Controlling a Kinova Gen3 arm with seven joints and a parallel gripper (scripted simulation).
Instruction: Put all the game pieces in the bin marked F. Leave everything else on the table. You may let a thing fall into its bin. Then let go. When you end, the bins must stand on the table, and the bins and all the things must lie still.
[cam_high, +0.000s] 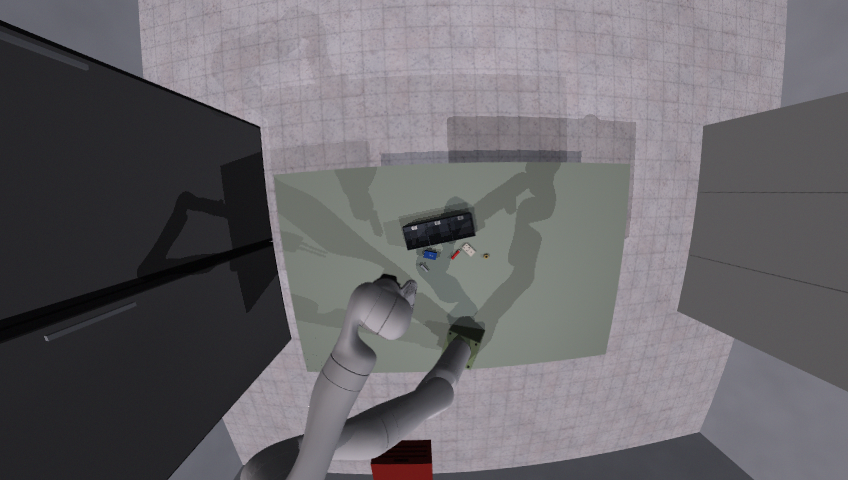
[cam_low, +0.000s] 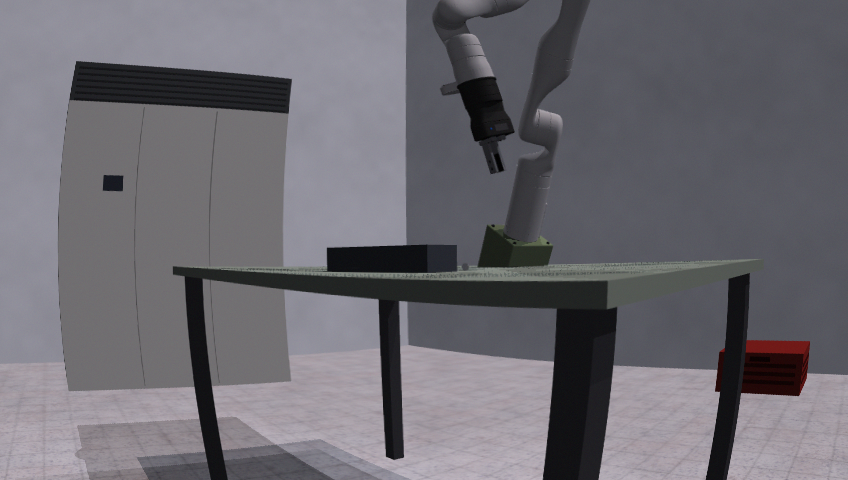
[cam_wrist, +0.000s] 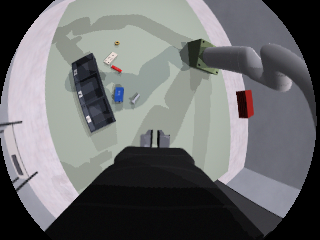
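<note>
My hand is 14 cm short of the black bin row, 15 cm to the left of it and 18 cm above it. Round my hand: red piece: 4 cm ahead, 21 cm to the right, 19 cm below; small grey thing: 9 cm to the right, 19 cm below; blue piece: 5 cm ahead, 10 cm to the right, 19 cm below.
</note>
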